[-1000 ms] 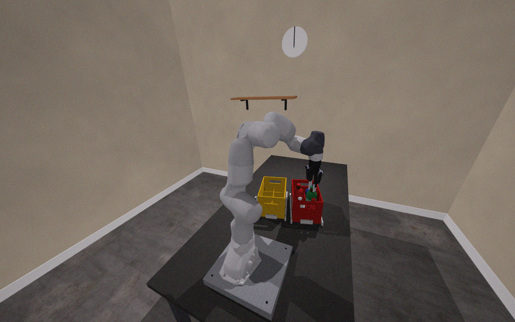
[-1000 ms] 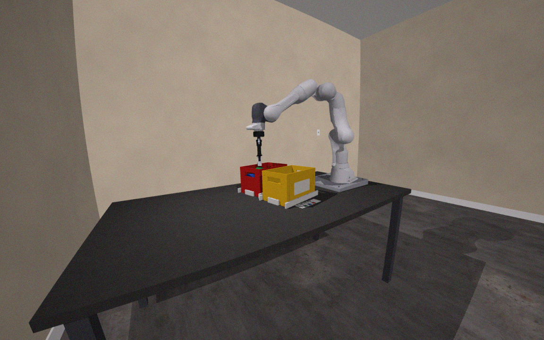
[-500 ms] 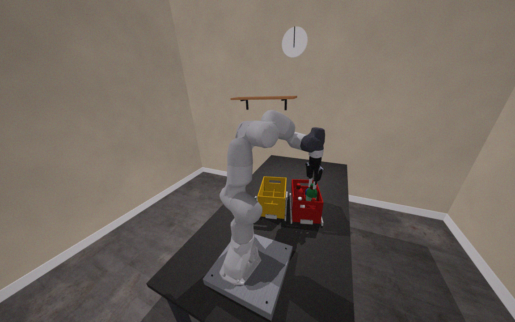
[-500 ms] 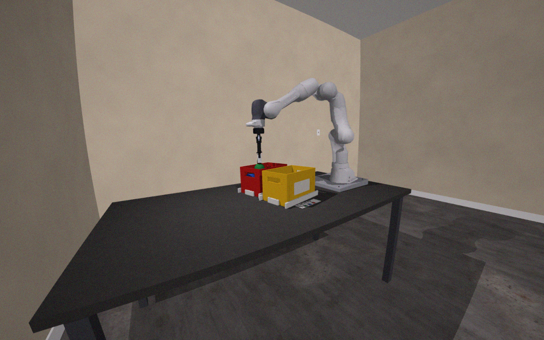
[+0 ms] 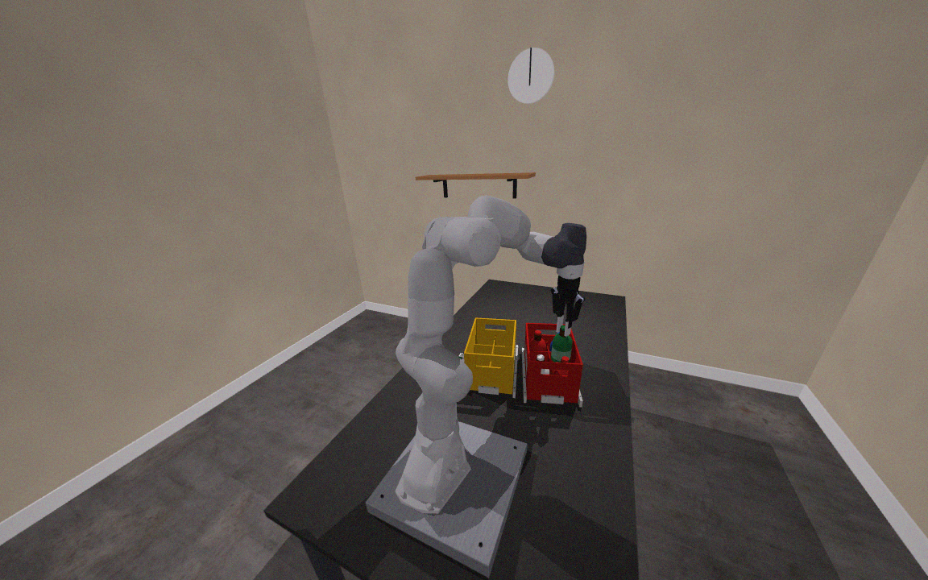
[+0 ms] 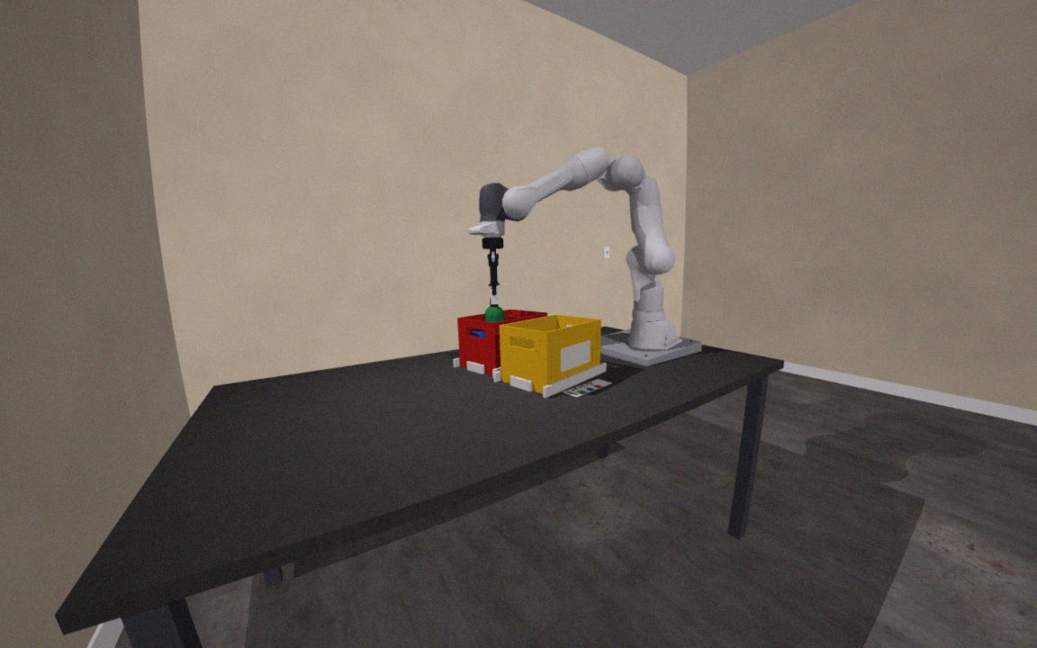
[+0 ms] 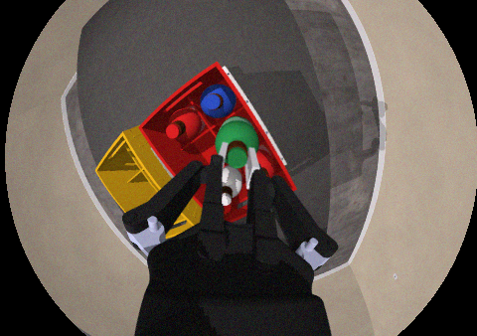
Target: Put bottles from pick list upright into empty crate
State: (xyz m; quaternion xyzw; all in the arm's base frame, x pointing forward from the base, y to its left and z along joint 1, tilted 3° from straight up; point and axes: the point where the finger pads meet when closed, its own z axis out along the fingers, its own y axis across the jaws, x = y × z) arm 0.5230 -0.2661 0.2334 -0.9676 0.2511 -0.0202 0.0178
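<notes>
Right now the green-labelled bottle is 8 cm below my hand. Also, from my hand: white-capped bottle (16 cm below, 11 cm behind, 6 cm to the left); red crate (16 cm below, 4 cm to the left, 1 cm behind); blue-labelled bottle (16 cm below, 8 cm ahead, 2 cm to the left).
</notes>
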